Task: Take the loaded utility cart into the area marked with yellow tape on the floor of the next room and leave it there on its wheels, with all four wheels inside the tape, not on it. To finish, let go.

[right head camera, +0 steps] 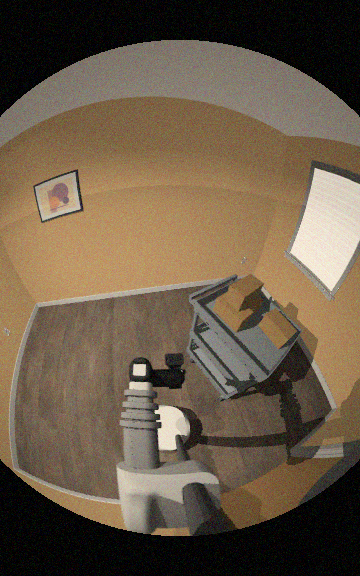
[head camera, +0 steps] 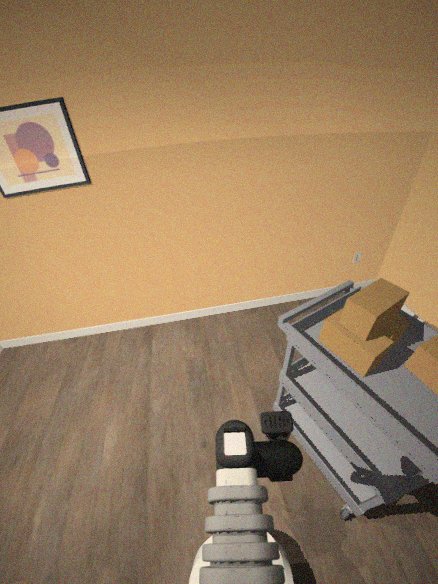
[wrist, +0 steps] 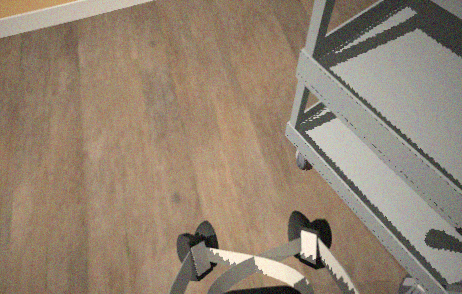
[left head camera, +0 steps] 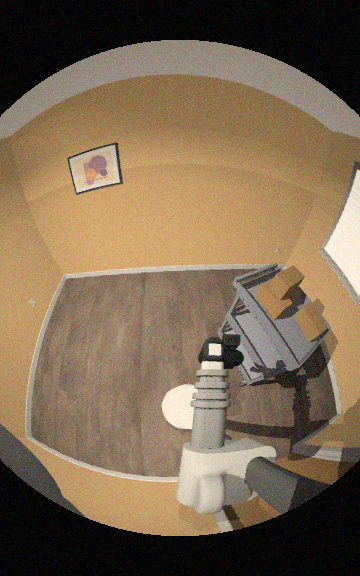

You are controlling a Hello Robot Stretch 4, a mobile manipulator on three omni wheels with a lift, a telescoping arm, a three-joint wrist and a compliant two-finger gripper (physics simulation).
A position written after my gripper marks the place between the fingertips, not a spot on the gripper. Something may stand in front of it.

Note:
In view: my gripper (wrist: 252, 234), a framed picture (left head camera: 97, 167) and an orange wall (head camera: 236, 161).
The framed picture shows as well in the right head camera view (right head camera: 59, 195). The orange wall also shows in the right head camera view (right head camera: 175, 191) and in the left head camera view (left head camera: 216, 174).

